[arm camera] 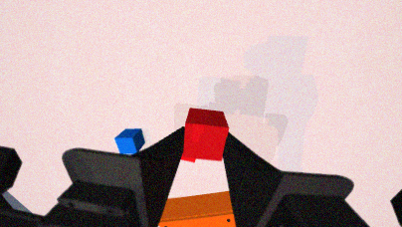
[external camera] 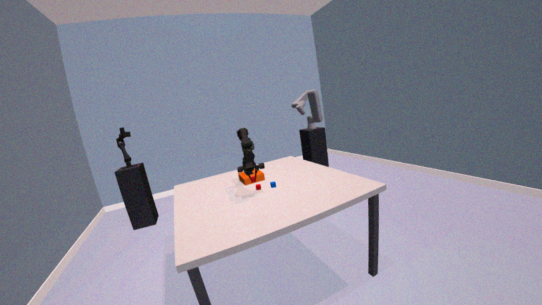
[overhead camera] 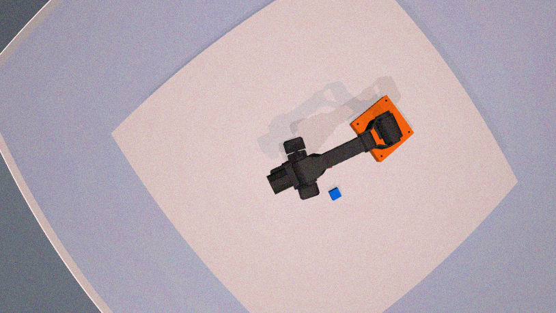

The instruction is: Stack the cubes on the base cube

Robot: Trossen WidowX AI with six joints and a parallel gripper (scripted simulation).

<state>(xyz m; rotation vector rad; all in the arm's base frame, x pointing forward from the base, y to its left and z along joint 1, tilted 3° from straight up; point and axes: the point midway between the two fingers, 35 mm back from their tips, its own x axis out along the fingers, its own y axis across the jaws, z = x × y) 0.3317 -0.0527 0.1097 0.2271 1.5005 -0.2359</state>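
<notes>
Now: gripper tip 16 cm to the right of the blue cube, 10 cm above it and 5 cm past it.
</notes>
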